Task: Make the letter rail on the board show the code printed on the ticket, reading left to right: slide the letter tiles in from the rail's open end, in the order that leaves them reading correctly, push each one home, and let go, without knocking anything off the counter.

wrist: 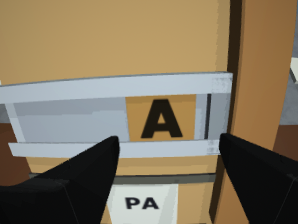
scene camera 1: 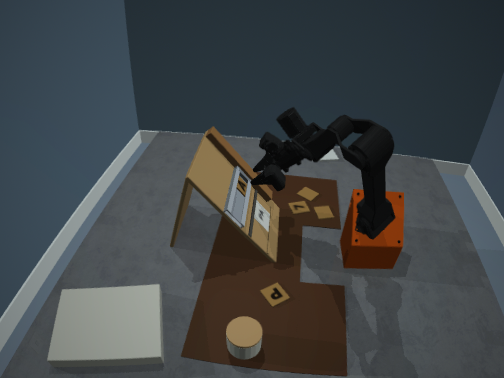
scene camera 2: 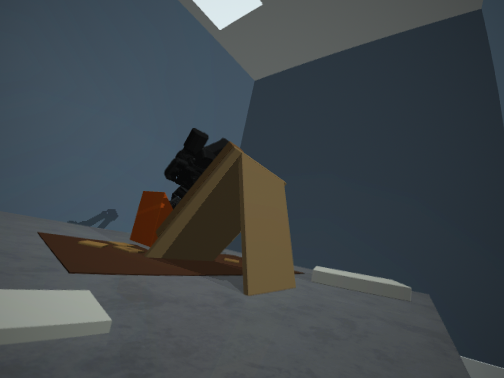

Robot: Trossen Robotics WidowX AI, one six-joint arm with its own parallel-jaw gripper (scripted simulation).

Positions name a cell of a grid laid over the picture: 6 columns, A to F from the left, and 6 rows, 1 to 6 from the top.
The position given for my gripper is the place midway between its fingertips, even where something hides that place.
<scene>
My gripper shows in the wrist view (D4), in scene camera 1 (D3) and in scene camera 2 (C4).
</scene>
